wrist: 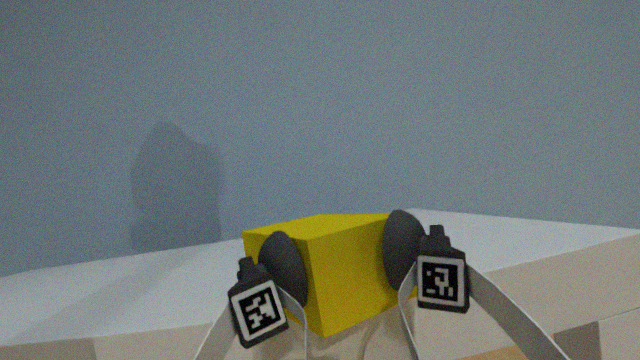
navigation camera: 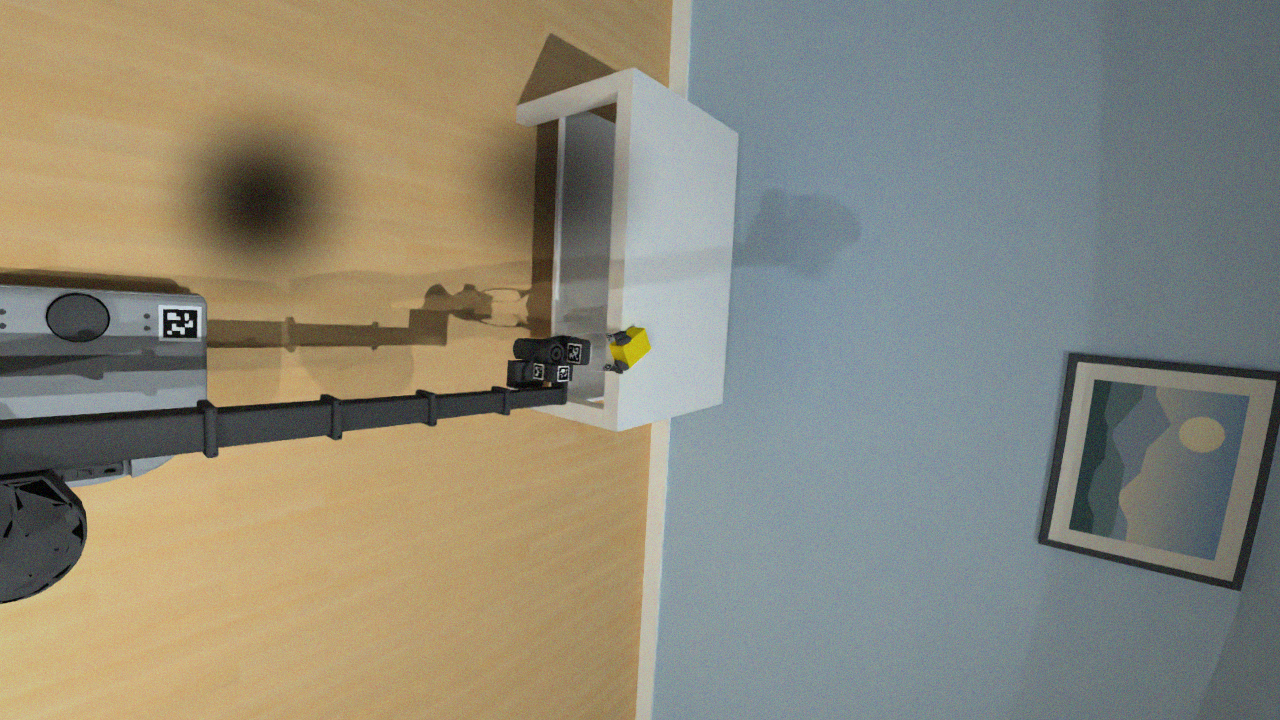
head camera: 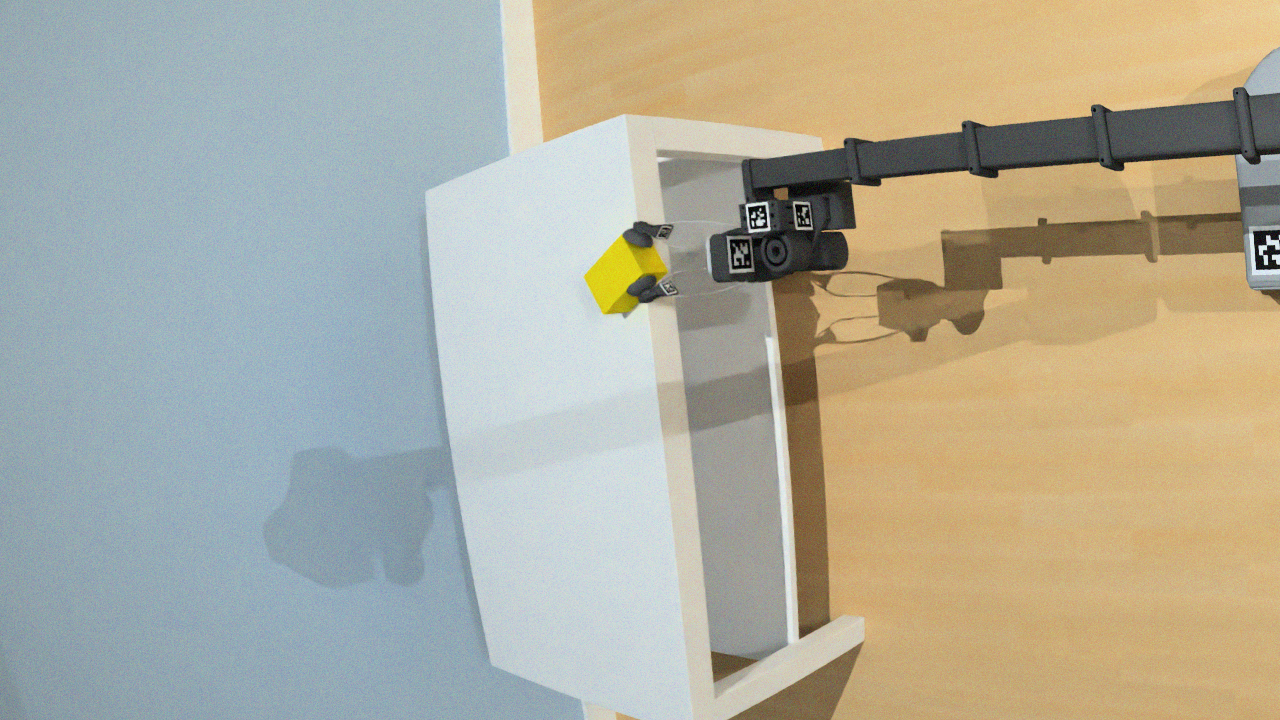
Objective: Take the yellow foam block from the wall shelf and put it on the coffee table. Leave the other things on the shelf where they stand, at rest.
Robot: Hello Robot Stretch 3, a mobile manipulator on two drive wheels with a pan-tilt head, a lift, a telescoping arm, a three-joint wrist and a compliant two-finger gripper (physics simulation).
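Seen in the pictures: gripper, between the fingertips: (navigation camera: 628,352) (head camera: 628,262); robot's base, origin of its link: (navigation camera: 79,315).
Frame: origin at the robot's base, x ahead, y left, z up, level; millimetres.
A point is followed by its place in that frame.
Note:
The yellow foam block (head camera: 615,275) {x -11, y -952, z 496 mm} (navigation camera: 634,345) {x -6, y -946, z 496 mm} (wrist: 345,280) is between the two dark round fingertips of my gripper (head camera: 640,260) {x -26, y -942, z 481 mm} (navigation camera: 618,351) {x -26, y -942, z 481 mm} (wrist: 342,248) {x -26, y -942, z 481 mm}, which is shut on it. The block sits turned at an angle, at or very close above the top of the white coffee table (head camera: 572,555) {x 399, y -1159, z 451 mm} (navigation camera: 680,223) {x 334, y -1169, z 450 mm} (wrist: 480,237), near its front edge and toward one end. Its shadow lies close beside it in the head view. Whether its underside touches the top is hard to tell. The wall shelf does not show in these views.
The coffee table has a lower shelf board (head camera: 738,537) {x 435, y -1092, z 151 mm} (navigation camera: 586,197) {x 416, y -1092, z 151 mm} and stands close to the blue wall (head camera: 223,223) {x -207, y -1735, z 809 mm} (navigation camera: 850,447) {x -319, y -1741, z 833 mm} (wrist: 350,100). My arm (head camera: 1038,138) {x -107, y -324, z 541 mm} (navigation camera: 268,428) {x -107, y -174, z 544 mm} reaches over the wooden floor (head camera: 1029,537) {x 436, y -580, z 1 mm} (navigation camera: 402,582) {x -707, y -620, z 1 mm} to the table. A framed picture (navigation camera: 1159,470) {x -217, y -1713, z 1637 mm} hangs on the wall.

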